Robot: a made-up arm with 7 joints. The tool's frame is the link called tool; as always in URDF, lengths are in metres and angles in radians. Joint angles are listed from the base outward.
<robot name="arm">
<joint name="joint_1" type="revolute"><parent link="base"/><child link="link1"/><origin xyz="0 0 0.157" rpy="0 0 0"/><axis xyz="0 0 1"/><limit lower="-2.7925" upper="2.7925"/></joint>
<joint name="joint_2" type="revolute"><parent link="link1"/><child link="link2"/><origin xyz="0 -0.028 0.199" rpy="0 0 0"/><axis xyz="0 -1 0"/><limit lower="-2.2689" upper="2.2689"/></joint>
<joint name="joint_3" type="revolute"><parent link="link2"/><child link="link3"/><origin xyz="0 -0.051 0.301" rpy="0 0 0"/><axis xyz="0 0 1"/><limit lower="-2.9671" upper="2.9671"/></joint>
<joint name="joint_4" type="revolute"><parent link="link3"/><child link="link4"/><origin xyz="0.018 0.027 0.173" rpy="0 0 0"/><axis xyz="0 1 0"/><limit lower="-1.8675" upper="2.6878"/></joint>
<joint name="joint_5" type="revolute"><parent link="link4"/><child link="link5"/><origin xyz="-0.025 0.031 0.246" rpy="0 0 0"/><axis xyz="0 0 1"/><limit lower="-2.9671" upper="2.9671"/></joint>
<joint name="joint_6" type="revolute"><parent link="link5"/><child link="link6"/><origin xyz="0 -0.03 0.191" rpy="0 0 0"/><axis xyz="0 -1 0"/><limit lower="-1.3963" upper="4.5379"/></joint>
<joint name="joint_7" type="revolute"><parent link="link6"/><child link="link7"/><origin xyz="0.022 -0.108 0.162" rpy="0 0 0"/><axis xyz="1 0 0"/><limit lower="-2.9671" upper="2.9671"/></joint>
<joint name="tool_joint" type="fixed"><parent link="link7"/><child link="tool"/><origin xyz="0 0 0" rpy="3.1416 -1.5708 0"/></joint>
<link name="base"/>
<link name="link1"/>
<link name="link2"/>
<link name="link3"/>
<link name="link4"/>
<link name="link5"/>
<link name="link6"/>
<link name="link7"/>
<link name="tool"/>
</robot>
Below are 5 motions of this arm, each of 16 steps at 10 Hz.
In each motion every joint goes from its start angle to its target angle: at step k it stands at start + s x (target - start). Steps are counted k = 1, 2, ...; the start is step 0. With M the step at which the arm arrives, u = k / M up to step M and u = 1 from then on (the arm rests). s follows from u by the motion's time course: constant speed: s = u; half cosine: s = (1 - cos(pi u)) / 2; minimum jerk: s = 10 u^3 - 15 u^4 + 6 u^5.
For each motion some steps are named. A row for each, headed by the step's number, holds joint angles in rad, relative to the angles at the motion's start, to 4 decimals.
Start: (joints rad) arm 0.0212 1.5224 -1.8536 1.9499 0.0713 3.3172 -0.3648
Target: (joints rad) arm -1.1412 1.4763 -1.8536 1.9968 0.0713 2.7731 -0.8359
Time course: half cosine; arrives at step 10
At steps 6, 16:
6: -0.7608 -0.0302 0.0000 0.0307 0.0000 -0.3561 -0.3083
16: -1.1624 -0.0461 0.0000 0.0469 0.0000 -0.5441 -0.4711

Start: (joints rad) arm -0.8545 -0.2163 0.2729 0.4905 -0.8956 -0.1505 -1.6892
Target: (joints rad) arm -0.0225 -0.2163 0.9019 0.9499 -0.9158 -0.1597 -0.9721
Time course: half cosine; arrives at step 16
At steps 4, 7, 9, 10, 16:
4: 0.1218 0.0000 0.0921 0.0673 -0.0030 -0.0013 0.1050
7: 0.3348 0.0000 0.2531 0.1849 -0.0081 -0.0037 0.2886
9: 0.4972 0.0000 0.3759 0.2745 -0.0121 -0.0055 0.4285
10: 0.5752 0.0000 0.4349 0.3176 -0.0140 -0.0064 0.4958
16: 0.8320 0.0000 0.6290 0.4594 -0.0202 -0.0092 0.7171

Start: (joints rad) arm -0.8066 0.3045 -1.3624 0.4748 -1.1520 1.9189 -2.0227
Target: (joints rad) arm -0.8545 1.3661 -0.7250 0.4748 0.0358 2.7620 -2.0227
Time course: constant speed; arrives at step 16
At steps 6, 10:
6: -0.0180 0.3981 0.2390 0.0000 0.4454 0.3162 0.0000
10: -0.0299 0.6635 0.3984 0.0000 0.7424 0.5269 0.0000

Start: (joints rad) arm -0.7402 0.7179 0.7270 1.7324 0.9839 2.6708 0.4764
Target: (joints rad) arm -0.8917 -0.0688 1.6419 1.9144 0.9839 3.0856 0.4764
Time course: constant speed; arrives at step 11
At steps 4, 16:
4: -0.0551 -0.2861 0.3327 0.0662 0.0000 0.1508 0.0000
16: -0.1515 -0.7867 0.9149 0.1820 0.0000 0.4148 0.0000

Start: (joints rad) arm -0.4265 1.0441 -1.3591 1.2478 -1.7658 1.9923 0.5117
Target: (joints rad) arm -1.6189 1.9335 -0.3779 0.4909 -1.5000 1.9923 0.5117
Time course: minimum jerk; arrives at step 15
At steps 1, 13, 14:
1: -0.0032 0.0024 0.0026 -0.0020 0.0007 0.0000 0.0000
13: -1.1695 0.8723 0.9623 -0.7424 0.2607 0.0000 0.0000
14: -1.1892 0.8870 0.9786 -0.7549 0.2651 0.0000 0.0000

